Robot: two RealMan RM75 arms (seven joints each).
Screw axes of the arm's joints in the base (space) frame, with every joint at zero. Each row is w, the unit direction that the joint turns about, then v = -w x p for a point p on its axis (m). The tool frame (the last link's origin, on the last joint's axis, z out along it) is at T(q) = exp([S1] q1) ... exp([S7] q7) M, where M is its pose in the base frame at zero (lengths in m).
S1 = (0, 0, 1, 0, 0, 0)
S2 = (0, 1, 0, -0.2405, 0, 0)
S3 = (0, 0, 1, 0, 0, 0)
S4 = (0, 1, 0, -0.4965, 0, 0)
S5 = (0, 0, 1, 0, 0, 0)
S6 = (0, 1, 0, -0.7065, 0, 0)
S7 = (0, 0, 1, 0, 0, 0)
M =
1 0 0 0
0 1 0 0
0 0 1 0.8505
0 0 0 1
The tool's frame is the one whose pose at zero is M.
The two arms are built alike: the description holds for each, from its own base.
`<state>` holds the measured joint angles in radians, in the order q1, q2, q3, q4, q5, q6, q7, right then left.
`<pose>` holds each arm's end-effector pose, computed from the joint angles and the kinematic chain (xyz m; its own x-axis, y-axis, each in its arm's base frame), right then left.
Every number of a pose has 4 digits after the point.
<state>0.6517 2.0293 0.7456 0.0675 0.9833 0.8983 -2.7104 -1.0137 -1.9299 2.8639 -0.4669 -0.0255 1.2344 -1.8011</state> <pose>0.3180 0.3997 -0.0006 0.5943 -0.1260 -0.7943 -0.8037 -0.1304 -0.5806 -0.2659 0.4361 0.0442 0.5938 0.7169 0.3654 0.8029 -0.4985 -0.3269</pose>
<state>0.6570 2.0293 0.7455 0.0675 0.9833 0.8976 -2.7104 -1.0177 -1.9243 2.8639 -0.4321 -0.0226 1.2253 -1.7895</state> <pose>0.3160 0.4013 -0.0007 0.5950 -0.1235 -0.7942 -0.8030 -0.1344 -0.5807 -0.2616 0.4370 0.0385 0.6067 0.7109 0.3556 0.7940 -0.5203 -0.3146</pose>
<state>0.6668 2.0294 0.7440 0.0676 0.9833 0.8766 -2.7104 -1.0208 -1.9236 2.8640 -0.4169 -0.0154 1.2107 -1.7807</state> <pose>0.3146 0.4042 -0.0023 0.5975 -0.1368 -0.7901 -0.8014 -0.1349 -0.5827 -0.2605 0.4379 0.0354 0.6175 0.7062 0.3462 0.7854 -0.5300 -0.3198</pose>
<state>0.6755 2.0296 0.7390 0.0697 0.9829 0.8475 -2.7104 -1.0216 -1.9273 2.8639 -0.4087 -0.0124 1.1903 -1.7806</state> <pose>0.3139 0.4065 -0.0053 0.6008 -0.1588 -0.7834 -0.7993 -0.1355 -0.5855 -0.2609 0.4387 0.0325 0.6182 0.7064 0.3447 0.7844 -0.5264 -0.3280</pose>
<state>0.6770 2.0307 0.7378 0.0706 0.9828 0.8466 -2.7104 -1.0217 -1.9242 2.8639 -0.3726 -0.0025 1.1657 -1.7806</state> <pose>0.3129 0.4068 -0.0062 0.6006 -0.1594 -0.7835 -0.7994 -0.1383 -0.5847 -0.2597 0.4388 0.0257 0.6210 0.7089 0.3344 0.7821 -0.5325 -0.3237</pose>
